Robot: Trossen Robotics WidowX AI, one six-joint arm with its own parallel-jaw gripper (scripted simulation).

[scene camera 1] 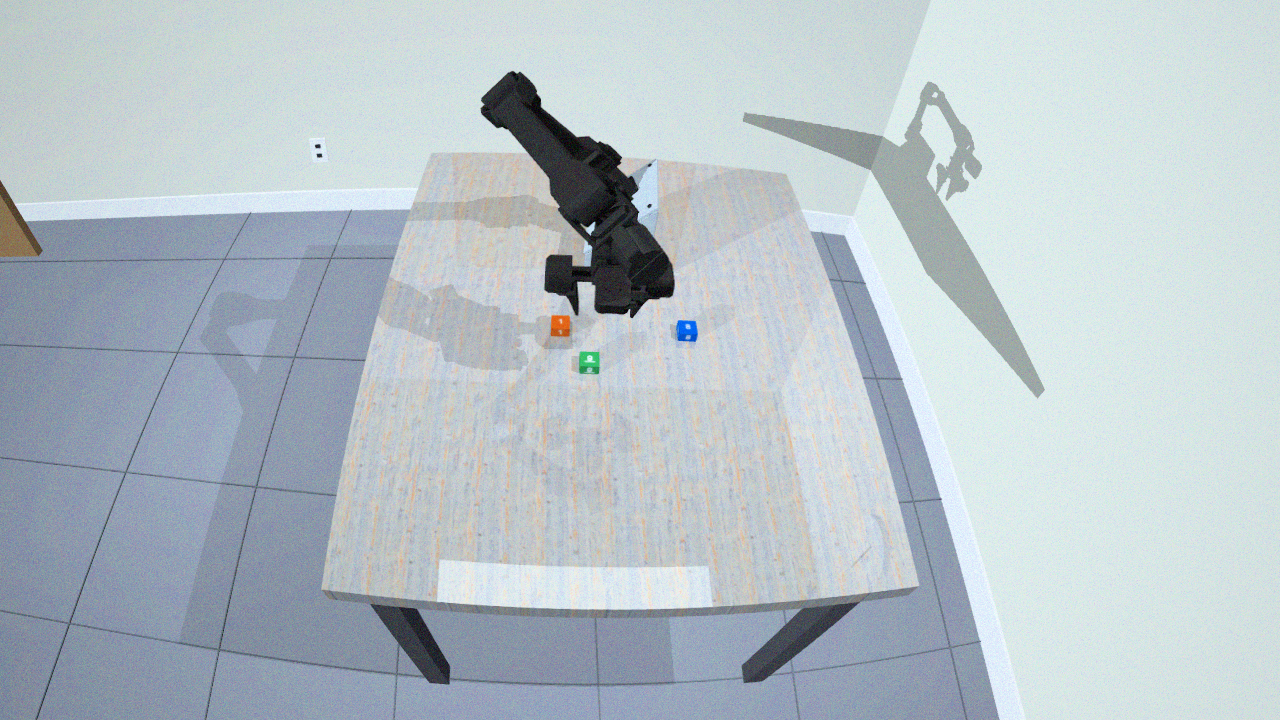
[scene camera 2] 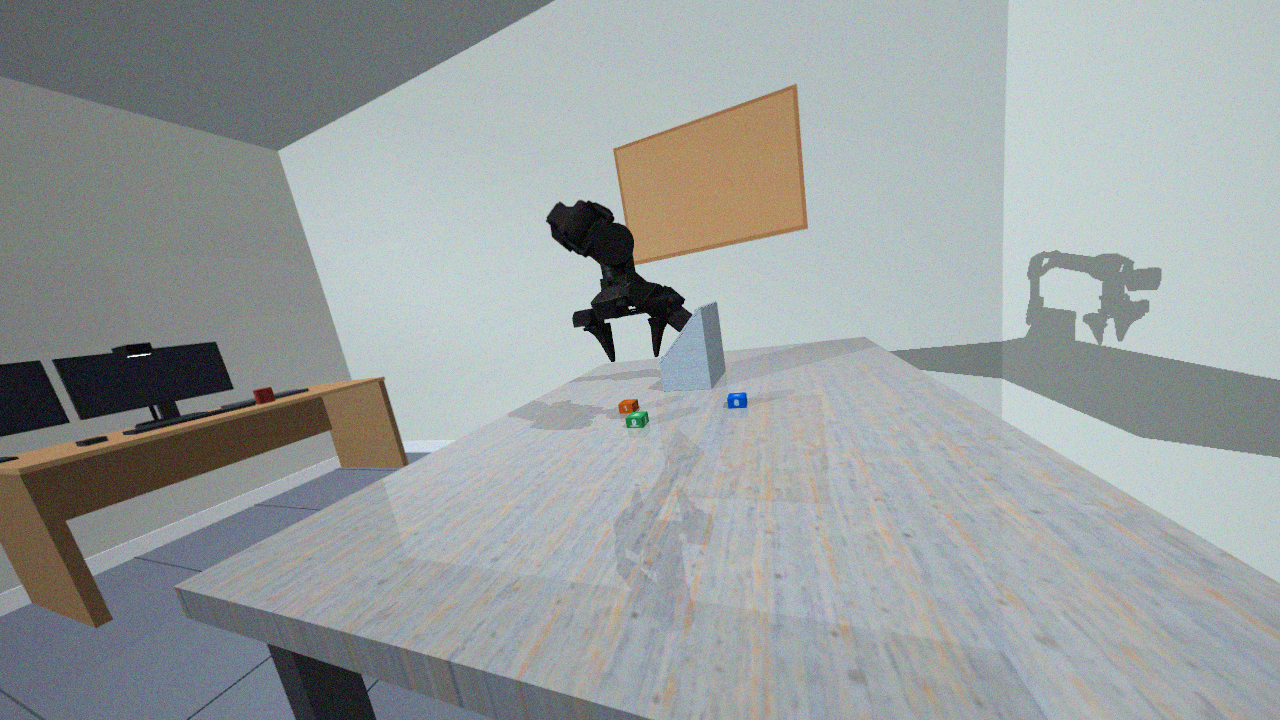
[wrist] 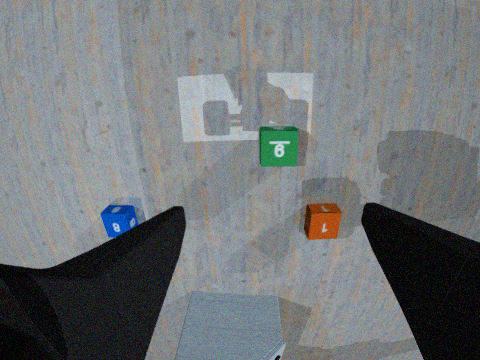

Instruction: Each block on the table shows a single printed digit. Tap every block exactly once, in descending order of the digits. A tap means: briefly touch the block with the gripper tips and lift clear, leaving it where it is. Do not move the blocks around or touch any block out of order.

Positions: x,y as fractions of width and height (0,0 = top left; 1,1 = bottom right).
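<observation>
Blue block (wrist: 0.24,0.61) and orange block (wrist: 0.67,0.62) visible. The gripper (scene camera 2: 0.50,0.50), also visible as the gripper (wrist: 0.57,0.60), is open and holds nothing.
</observation>
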